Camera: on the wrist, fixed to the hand. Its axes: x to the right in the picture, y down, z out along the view.
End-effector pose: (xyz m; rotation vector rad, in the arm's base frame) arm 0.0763 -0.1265 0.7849 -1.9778 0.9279 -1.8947
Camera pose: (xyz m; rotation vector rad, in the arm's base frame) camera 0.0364 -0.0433 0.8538 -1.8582 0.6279 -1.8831
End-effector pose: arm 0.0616 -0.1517 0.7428 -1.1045 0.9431 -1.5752
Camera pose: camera -0.0286 -0.1323 0.8116 -0.9515 0.6931 -1.6375
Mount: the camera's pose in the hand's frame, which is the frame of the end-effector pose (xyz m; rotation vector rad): 0.0078 -0.0931 -0.0673 0.2565 -0.0271 -0.0151
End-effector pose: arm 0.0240 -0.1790 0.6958 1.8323 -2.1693 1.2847
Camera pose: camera 0.0673 -0.1428 0.7962 -1.7923 1.9062 -1.4742
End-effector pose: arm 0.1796 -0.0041 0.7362 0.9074 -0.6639 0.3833
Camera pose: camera 0.2626 -0.0016 0.6565 1.1623 -0.6413 0.4501
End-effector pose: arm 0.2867 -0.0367 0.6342 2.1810 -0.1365 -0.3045
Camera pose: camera 0.3109 0.0690 0.5955 2.4332 -0.1828 -0.3407
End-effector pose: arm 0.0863 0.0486 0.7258 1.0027 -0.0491 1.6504
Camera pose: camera 0.1237 0.1222 0.6455 1.2156 0.1554 1.6572
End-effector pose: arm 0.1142 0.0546 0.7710 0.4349 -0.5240 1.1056
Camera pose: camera 0.2146 0.0627 0.7152 0.6769 -0.4028 1.1583
